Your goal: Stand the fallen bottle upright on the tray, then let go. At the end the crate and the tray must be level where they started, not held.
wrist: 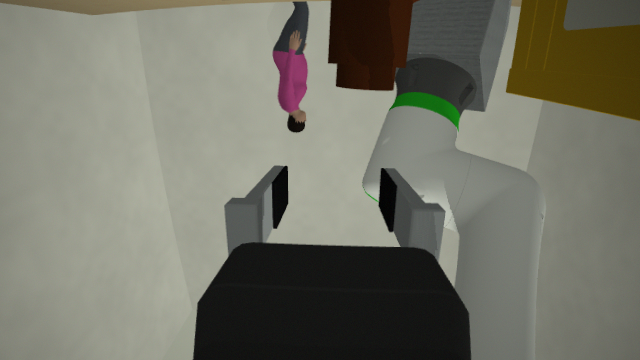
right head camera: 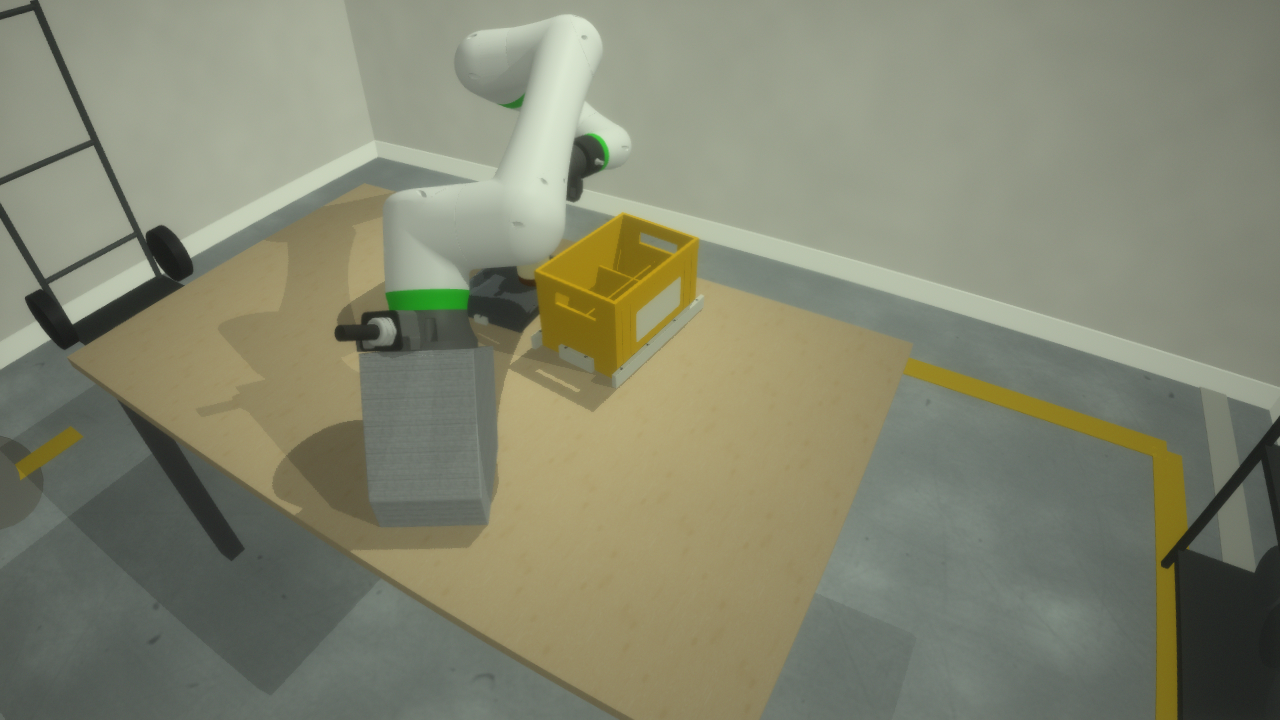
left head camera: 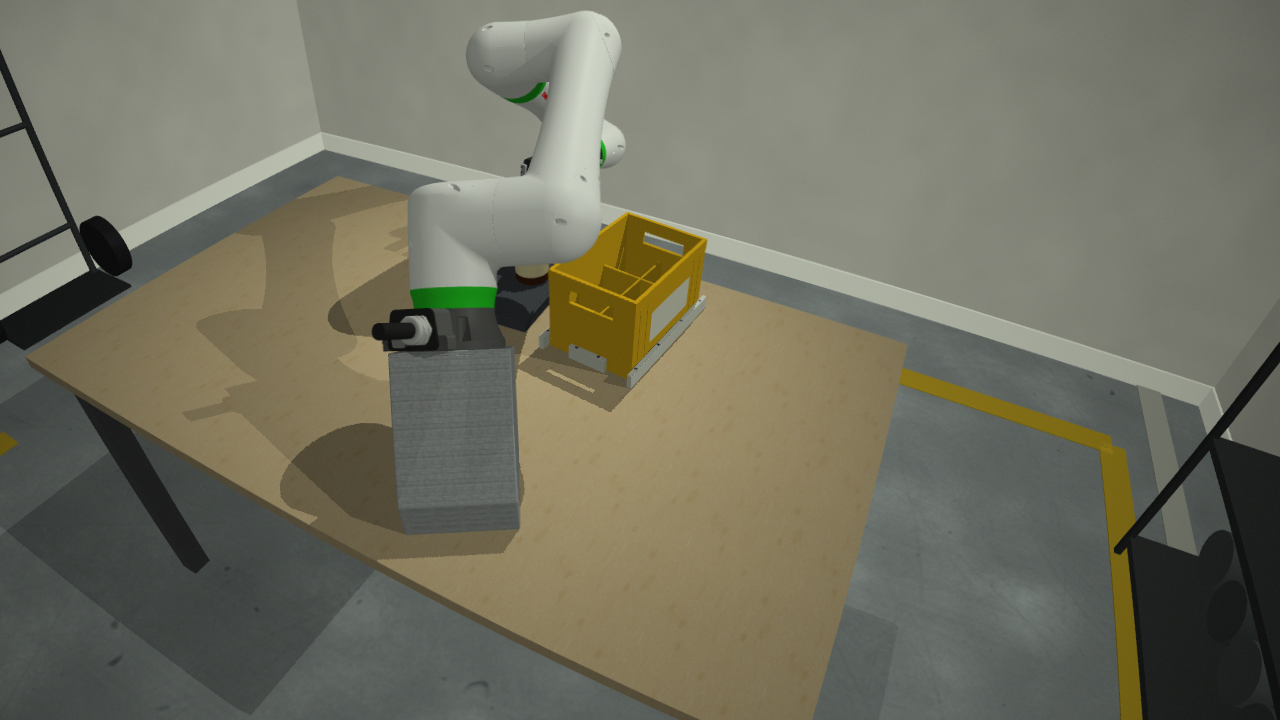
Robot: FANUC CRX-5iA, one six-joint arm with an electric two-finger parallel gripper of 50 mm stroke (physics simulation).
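Places are measured from the arm's base along level axes (x ahead, y left, z up), in centimetres.
Pixels of known places: gripper, fingertip midpoint: [wrist: 333, 186]; arm's base, link origin: [wrist: 435, 83] [right head camera: 430, 349] [left head camera: 456, 349].
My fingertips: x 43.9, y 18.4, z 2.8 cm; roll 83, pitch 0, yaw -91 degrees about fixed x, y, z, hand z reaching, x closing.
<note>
Ahead of a thing's pixels: the offset from my fingertips to its middle. "spot": to the spot under its first point. Level surfaces: height alone.
The brown bottle with a cream label shows partly behind the arm in the left head view [left head camera: 531, 271] and right head view [right head camera: 526, 272]. It appears upright on a dark grey block @(dx -4.1, dy -0.4, dz -20.1 cm) [left head camera: 517, 308] [right head camera: 503, 307], which looks like the tray. In the inverted wrist view, the bottle's neck @(spot: dx +2.4, dy -1.2, dz -5.9 cm) [wrist: 365, 76] points down the picture, beyond the fingers and apart from them. My gripper [wrist: 333, 186] is open and empty. Its fingertips are hidden in both head views. The yellow crate @(dx -3.4, dy -27.6, dz -12.7 cm) [left head camera: 583, 315] [right head camera: 572, 320] [wrist: 545, 82] stands level on a light grey base [left head camera: 666, 340] [right head camera: 659, 342].
The crate is close beside the dark block. The robot's grey pedestal [left head camera: 456, 438] [right head camera: 425, 434] [wrist: 452, 30] stands on the wooden table @(dz -21.4 cm) [left head camera: 716, 465] [right head camera: 680, 465]. A hand truck [left head camera: 105, 245] [right head camera: 168, 252] is at the left. A person in pink [wrist: 295, 75] stands in the background of the wrist view.
</note>
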